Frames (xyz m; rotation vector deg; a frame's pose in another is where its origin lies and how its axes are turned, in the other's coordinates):
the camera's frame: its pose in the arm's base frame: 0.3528 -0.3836 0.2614 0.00 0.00 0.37
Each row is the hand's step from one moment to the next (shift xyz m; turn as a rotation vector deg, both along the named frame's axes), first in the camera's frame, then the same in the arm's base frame.
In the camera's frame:
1: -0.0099 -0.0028 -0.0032 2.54 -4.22 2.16
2: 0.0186 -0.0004 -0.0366 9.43 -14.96 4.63
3: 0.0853 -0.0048 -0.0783 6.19 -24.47 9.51
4: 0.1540 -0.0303 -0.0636 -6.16 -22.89 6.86
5: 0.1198 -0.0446 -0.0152 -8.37 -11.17 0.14
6: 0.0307 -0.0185 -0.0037 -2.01 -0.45 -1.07
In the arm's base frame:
1: -0.0099 -0.0029 -0.0032 2.57 -4.20 2.16
2: 0.0186 -0.0003 -0.0366 9.53 -14.90 4.63
3: 0.0853 -0.0042 -0.0783 6.35 -24.43 9.51
4: 0.1542 -0.0293 -0.0636 -6.01 -22.93 6.86
5: 0.1201 -0.0438 -0.0152 -8.30 -11.22 0.14
6: 0.0308 -0.0183 -0.0037 -2.01 -0.46 -1.07

